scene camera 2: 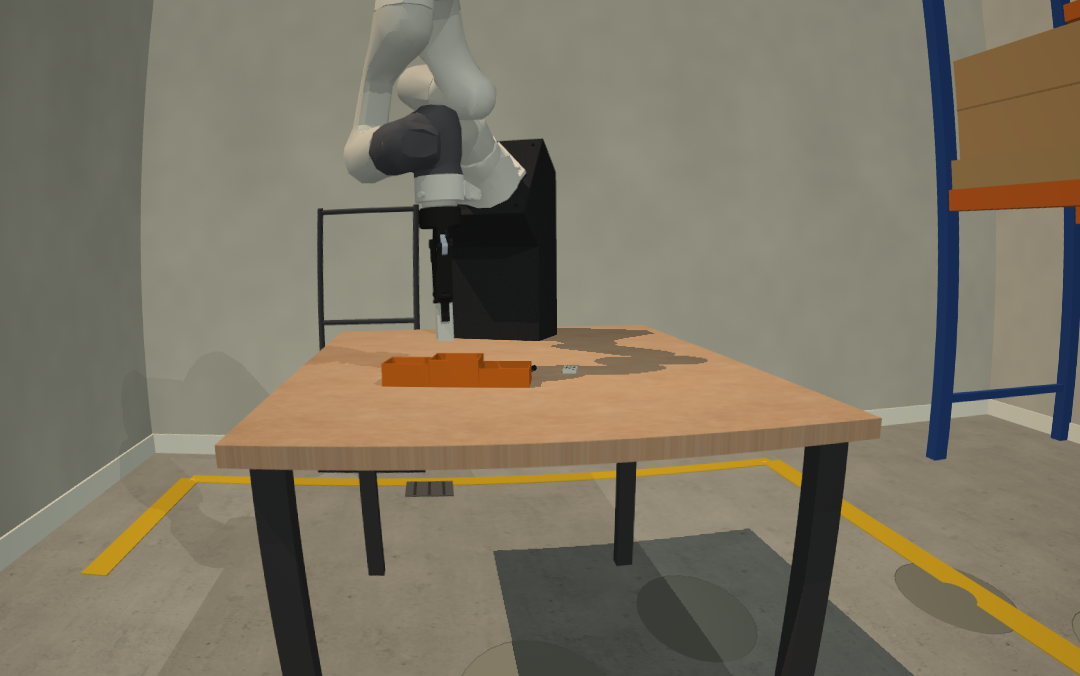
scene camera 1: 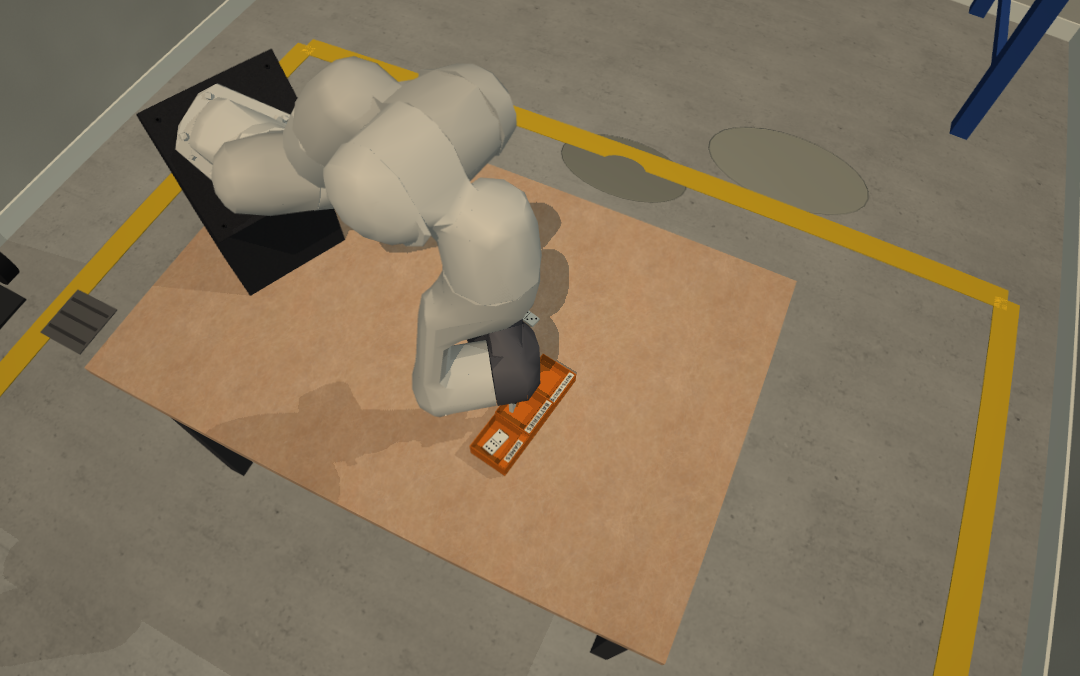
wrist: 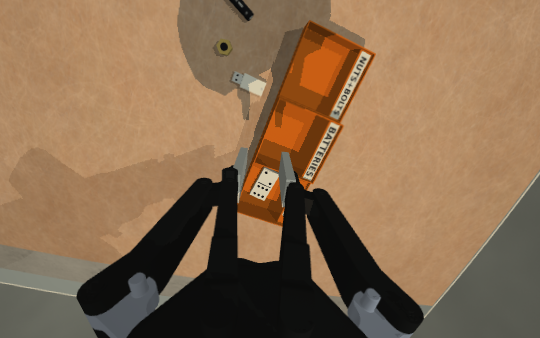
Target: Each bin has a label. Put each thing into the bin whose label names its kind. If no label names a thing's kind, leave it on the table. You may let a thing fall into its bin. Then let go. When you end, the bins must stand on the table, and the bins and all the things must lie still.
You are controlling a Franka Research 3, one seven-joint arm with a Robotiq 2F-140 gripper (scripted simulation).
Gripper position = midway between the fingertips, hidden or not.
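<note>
My gripper (scene camera 2: 444, 339) is visible, and the wrist view likewise has the gripper (wrist: 263, 161).
</note>
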